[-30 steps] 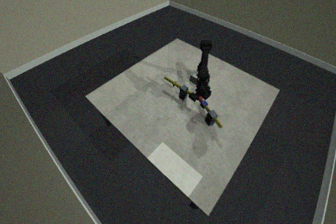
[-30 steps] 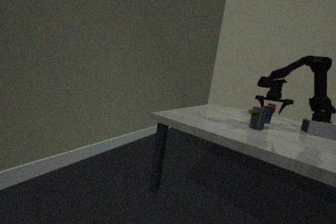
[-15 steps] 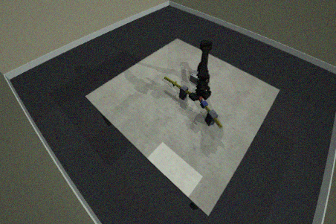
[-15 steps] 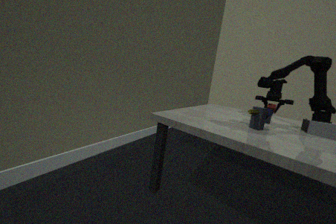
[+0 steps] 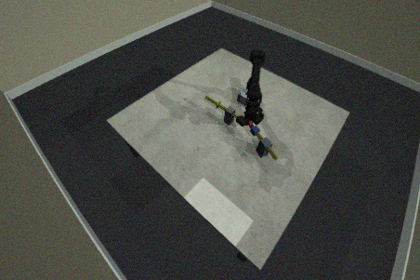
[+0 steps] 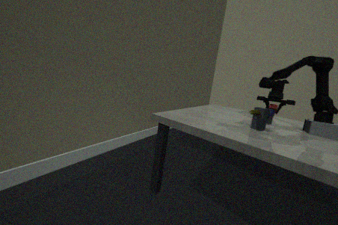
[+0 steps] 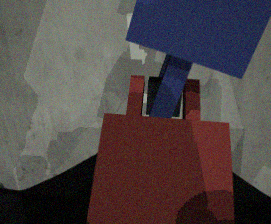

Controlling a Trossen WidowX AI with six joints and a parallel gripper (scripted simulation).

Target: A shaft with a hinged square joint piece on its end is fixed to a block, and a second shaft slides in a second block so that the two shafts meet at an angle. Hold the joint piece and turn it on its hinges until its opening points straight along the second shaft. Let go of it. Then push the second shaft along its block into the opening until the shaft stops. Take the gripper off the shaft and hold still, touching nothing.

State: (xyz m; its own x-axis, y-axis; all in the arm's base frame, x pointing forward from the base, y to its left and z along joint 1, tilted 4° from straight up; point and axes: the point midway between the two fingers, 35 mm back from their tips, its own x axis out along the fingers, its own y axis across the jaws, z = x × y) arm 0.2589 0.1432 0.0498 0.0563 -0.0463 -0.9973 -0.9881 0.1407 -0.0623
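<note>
Now: the dark red square joint piece 10 mm to the left of my gripper tip and 30 mm above it.
</note>
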